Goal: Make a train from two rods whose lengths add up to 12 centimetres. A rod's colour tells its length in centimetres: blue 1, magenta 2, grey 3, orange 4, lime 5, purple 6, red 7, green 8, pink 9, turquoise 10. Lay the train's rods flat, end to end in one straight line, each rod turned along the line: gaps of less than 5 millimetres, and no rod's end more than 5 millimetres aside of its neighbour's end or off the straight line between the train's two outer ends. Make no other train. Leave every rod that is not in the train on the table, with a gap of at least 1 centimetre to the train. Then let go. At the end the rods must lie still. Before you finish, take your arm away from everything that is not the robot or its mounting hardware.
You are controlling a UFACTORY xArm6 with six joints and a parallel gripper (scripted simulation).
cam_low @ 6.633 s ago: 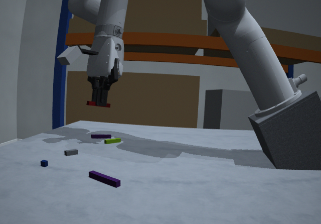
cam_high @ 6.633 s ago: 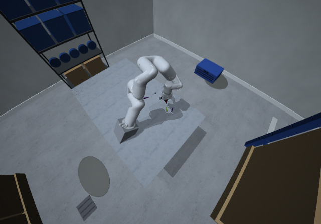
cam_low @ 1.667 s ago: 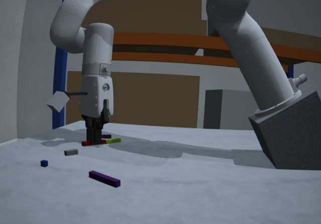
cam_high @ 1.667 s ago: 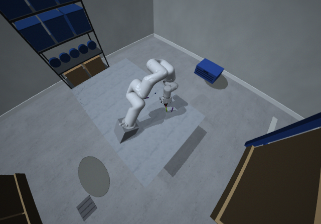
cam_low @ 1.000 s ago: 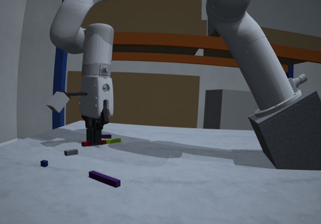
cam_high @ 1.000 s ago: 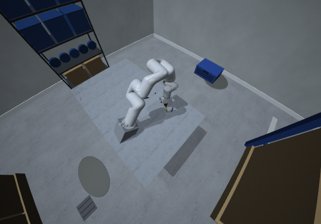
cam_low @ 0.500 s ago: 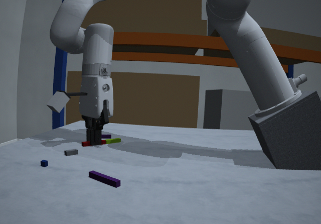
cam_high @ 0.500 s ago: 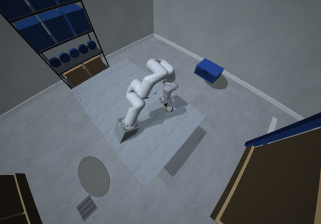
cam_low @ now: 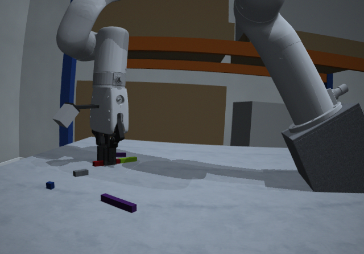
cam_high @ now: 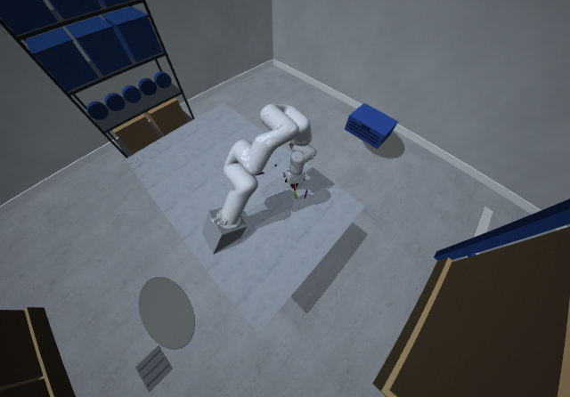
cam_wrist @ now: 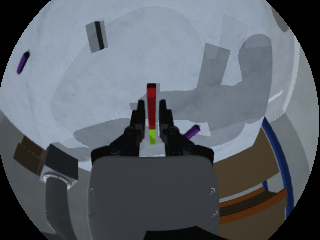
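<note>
Right now the red rod is 2 cm below my hand. Also, from my hand: small blue rod 3 cm ahead, 20 cm to the left, 2 cm below; then grey rod 2 cm ahead, 11 cm to the left, 2 cm below; then lime rod 4 cm behind, 5 cm to the right, 2 cm below.
</note>
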